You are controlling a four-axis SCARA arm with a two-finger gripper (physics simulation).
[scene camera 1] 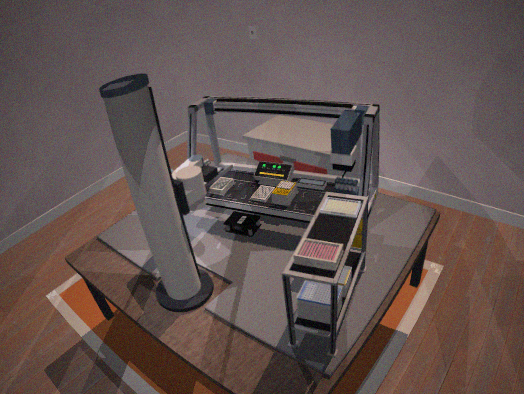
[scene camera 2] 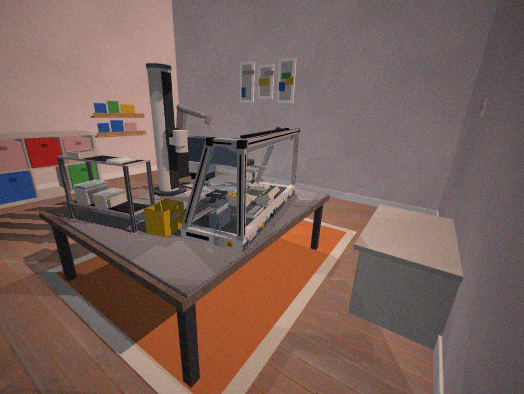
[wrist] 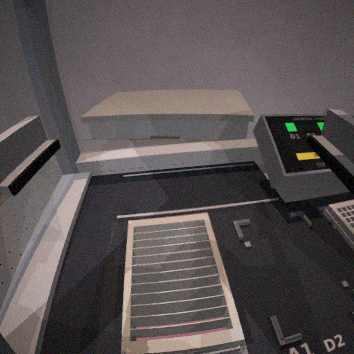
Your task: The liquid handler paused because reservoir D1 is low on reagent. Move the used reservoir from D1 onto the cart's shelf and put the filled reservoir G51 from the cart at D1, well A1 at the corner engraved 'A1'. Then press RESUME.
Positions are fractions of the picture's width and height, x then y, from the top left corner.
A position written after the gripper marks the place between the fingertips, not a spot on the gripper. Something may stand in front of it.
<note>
The gripper (wrist: 0.51,0.35) carries nothing. Also in view: a yellow bin (scene camera 2: 0.31,0.55).
</note>
